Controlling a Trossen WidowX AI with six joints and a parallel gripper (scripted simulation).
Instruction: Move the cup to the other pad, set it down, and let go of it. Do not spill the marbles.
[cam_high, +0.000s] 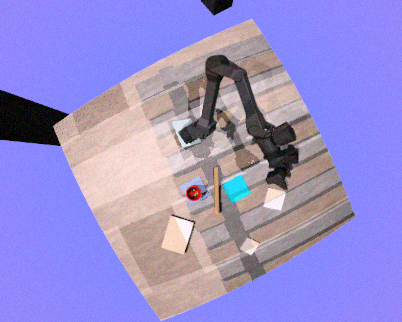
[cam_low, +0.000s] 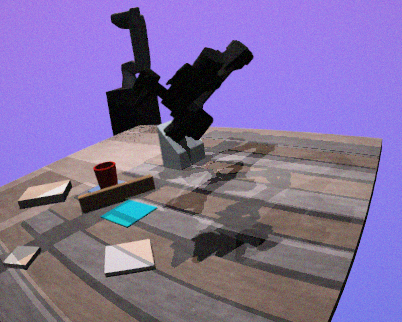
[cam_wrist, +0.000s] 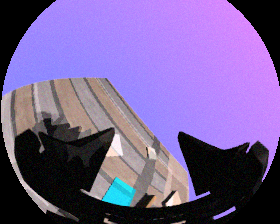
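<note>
My gripper tip is now 340 mm to the left of the dark red cup, 210 mm above it and 150 mm past it. The rest, counted from my gripper tip: light blue pad: 340 mm to the right, 260 mm below, 150 mm behind; wooden bar: 250 mm to the right, 240 mm below, 100 mm behind; teal pad: 260 mm below, 160 mm to the right, 40 mm behind.
</note>
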